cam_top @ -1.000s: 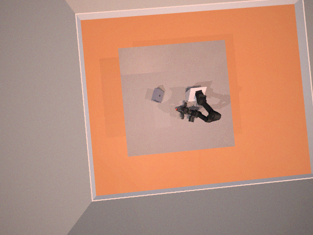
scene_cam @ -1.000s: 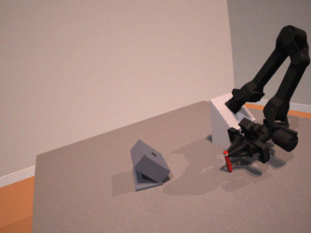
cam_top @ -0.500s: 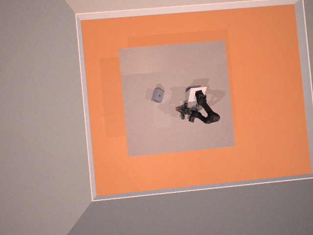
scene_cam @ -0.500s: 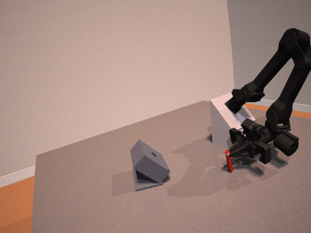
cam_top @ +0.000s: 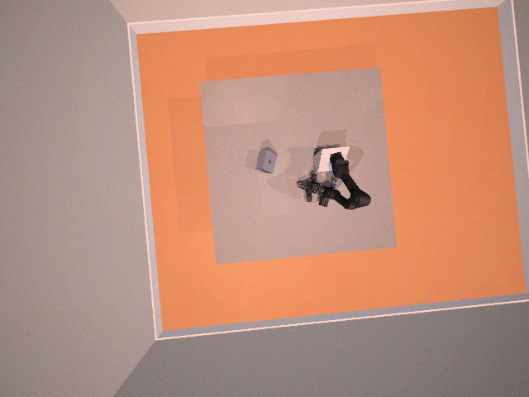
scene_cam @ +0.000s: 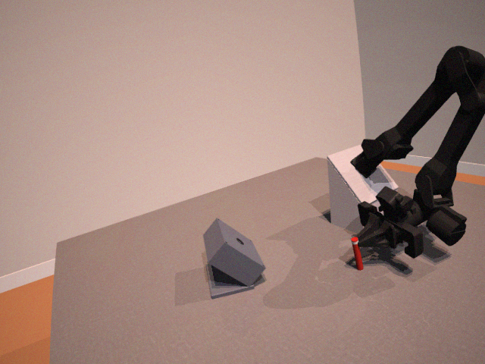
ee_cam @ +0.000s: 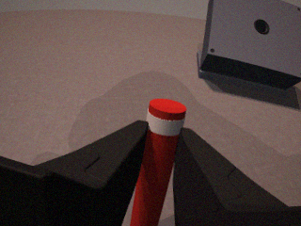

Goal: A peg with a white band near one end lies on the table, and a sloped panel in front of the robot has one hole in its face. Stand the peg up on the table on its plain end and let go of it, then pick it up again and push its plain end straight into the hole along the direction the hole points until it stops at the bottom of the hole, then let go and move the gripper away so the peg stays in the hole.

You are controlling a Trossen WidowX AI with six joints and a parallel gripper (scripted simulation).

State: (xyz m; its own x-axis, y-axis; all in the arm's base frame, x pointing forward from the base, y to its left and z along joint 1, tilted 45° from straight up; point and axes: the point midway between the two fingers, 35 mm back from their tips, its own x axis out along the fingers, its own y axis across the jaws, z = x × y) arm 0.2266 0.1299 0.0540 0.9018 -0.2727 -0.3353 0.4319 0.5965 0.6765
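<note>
My gripper tip is now 1 cm above the red peg. Round my gripper tip: sloped grey panel: 21 cm to the right, 17 cm ahead; base plate: 22 cm to the right, 19 cm ahead, 6 cm below.
</note>
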